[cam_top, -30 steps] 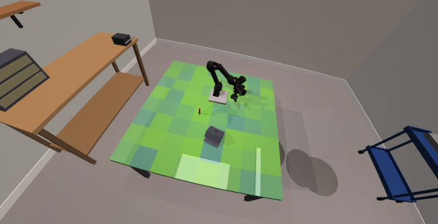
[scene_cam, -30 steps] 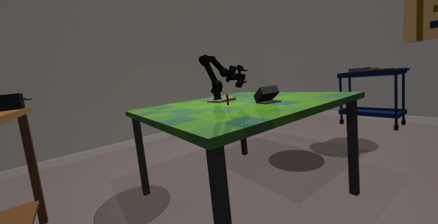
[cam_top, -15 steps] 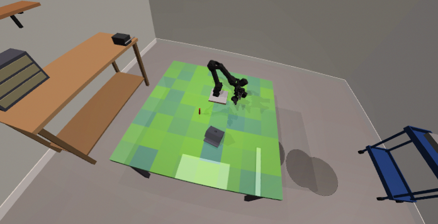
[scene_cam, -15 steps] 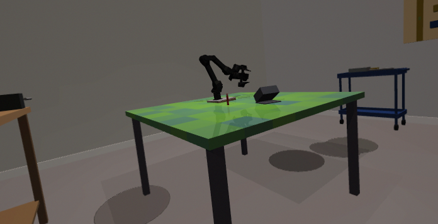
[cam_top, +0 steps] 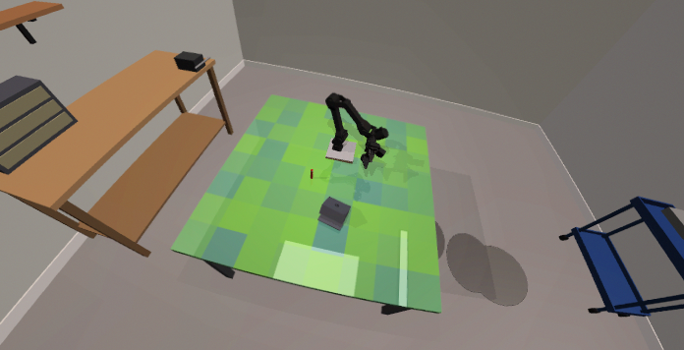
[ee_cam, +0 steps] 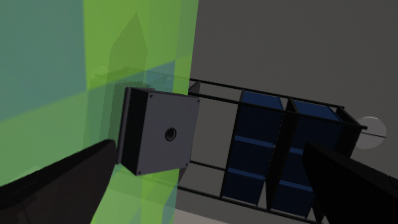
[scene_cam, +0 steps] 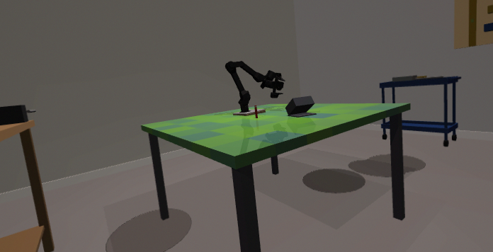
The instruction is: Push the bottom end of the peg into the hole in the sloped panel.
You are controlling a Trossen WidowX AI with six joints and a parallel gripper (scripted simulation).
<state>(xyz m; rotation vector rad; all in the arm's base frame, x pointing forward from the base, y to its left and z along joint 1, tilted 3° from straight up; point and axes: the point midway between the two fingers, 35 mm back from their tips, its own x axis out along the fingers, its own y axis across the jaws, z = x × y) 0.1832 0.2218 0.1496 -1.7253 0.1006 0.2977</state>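
My gripper tip is now 70 mm short of the dark red round peg, 300 mm to the left of it and 120 mm above it. Round my gripper tip: dark grey sloped panel (250 mm ahead, 100 mm to the right, 120 mm below).
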